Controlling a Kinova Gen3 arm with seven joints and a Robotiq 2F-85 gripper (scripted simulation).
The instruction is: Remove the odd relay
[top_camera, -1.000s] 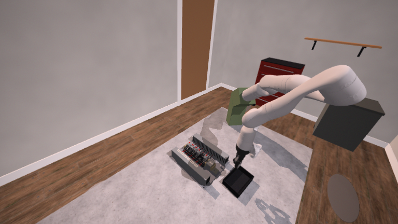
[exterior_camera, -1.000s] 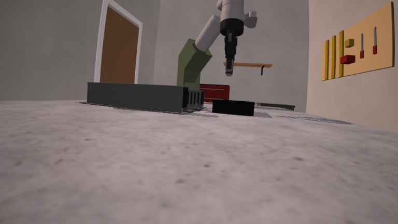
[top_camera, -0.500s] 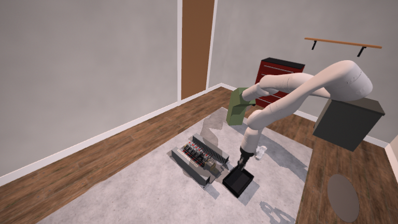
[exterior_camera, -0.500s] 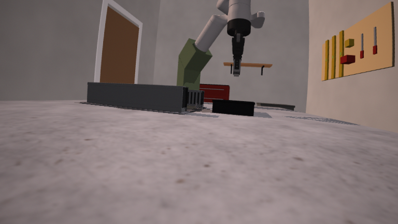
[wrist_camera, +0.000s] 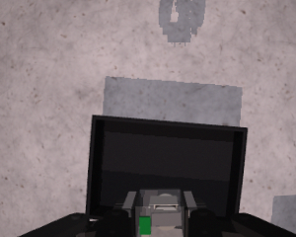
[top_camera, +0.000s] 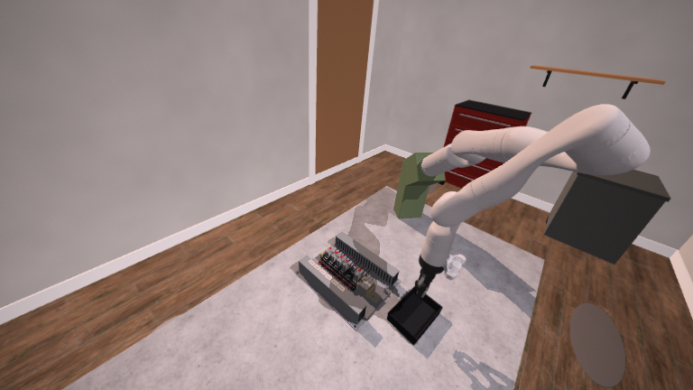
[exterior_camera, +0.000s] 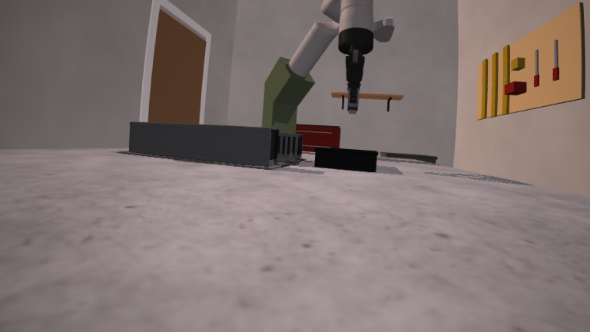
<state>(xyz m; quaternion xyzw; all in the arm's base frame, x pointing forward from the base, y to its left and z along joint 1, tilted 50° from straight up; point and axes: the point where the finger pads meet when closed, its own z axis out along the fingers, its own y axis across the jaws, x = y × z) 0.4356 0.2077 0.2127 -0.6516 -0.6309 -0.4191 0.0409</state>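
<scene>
My gripper is now 1 cm above the relay. Also, from my hand: black parts tray (13 cm below).
</scene>
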